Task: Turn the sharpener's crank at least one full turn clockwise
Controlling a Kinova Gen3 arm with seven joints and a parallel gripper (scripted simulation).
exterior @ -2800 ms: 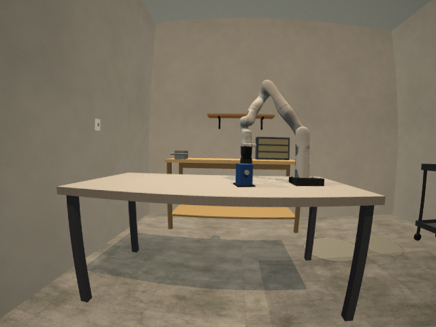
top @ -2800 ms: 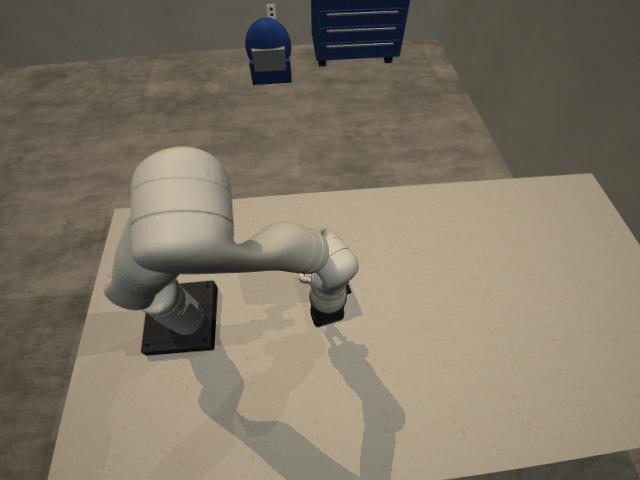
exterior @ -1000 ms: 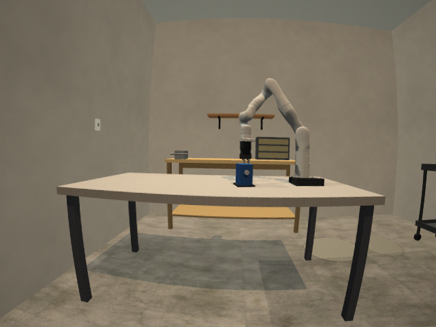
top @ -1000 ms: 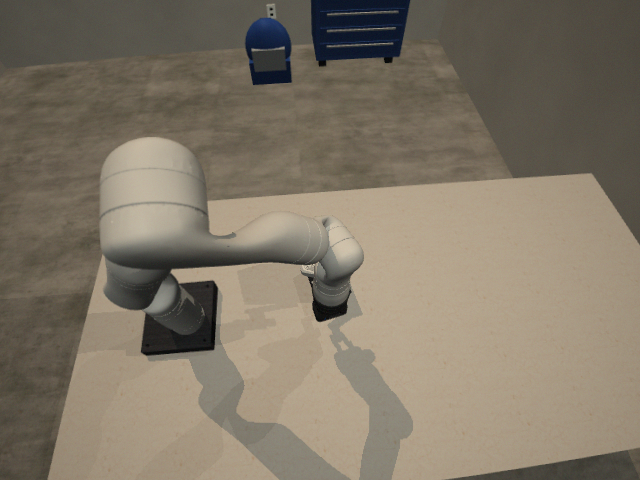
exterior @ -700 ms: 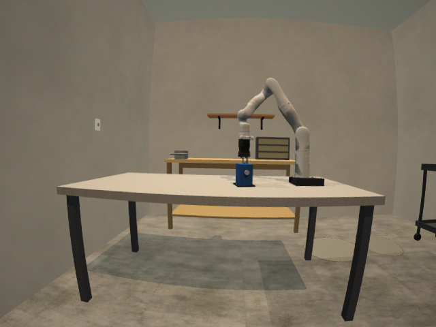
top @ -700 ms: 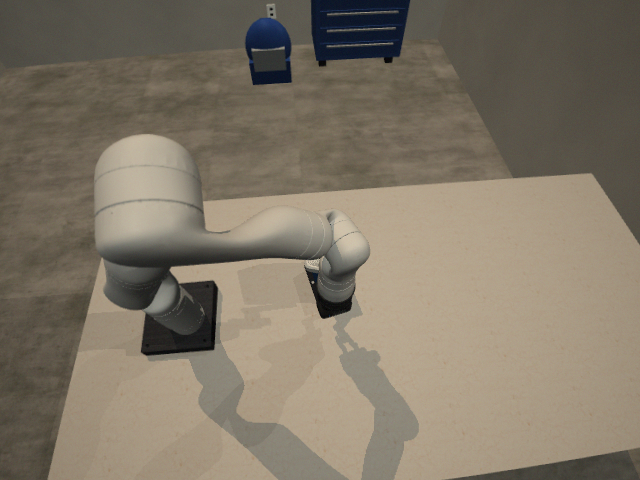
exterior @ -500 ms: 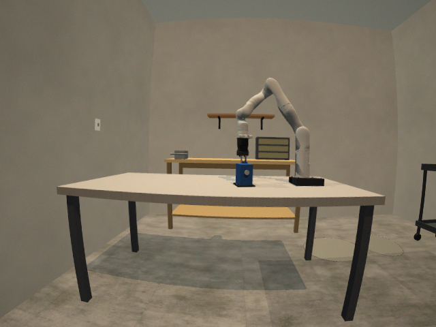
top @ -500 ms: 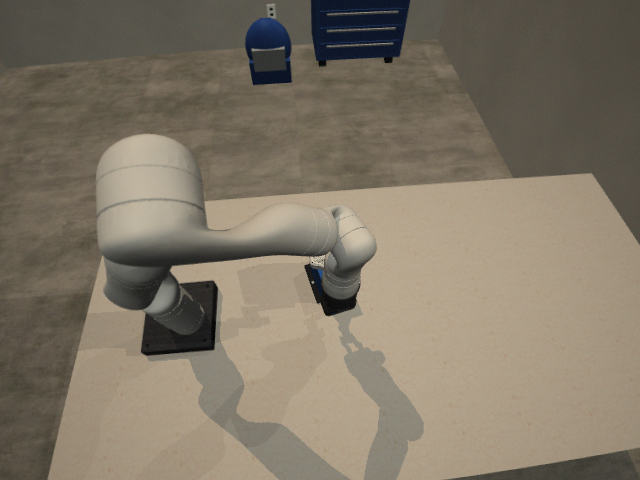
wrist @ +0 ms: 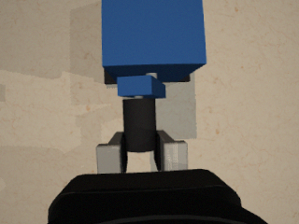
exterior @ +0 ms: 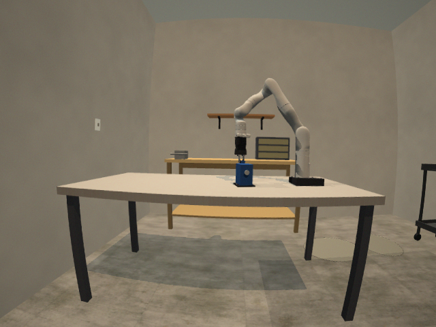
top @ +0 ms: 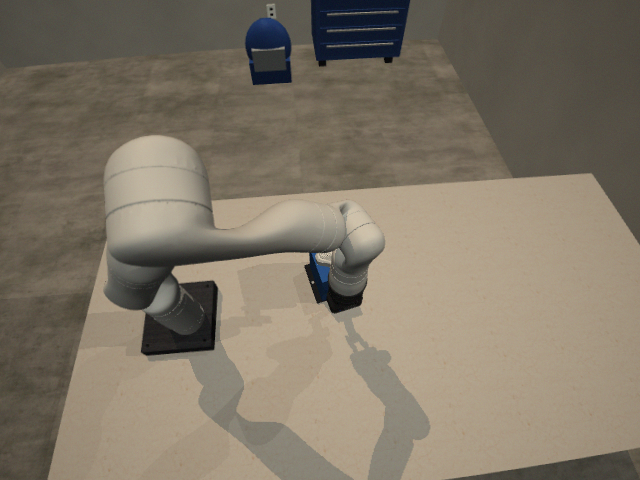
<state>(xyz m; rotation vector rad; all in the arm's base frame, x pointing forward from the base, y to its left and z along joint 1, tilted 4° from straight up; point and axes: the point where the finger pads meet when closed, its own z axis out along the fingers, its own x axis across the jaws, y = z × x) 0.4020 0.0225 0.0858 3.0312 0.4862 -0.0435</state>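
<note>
Right now the black handle is 1 cm behind my hand and 2 cm to the left of it.
</note>
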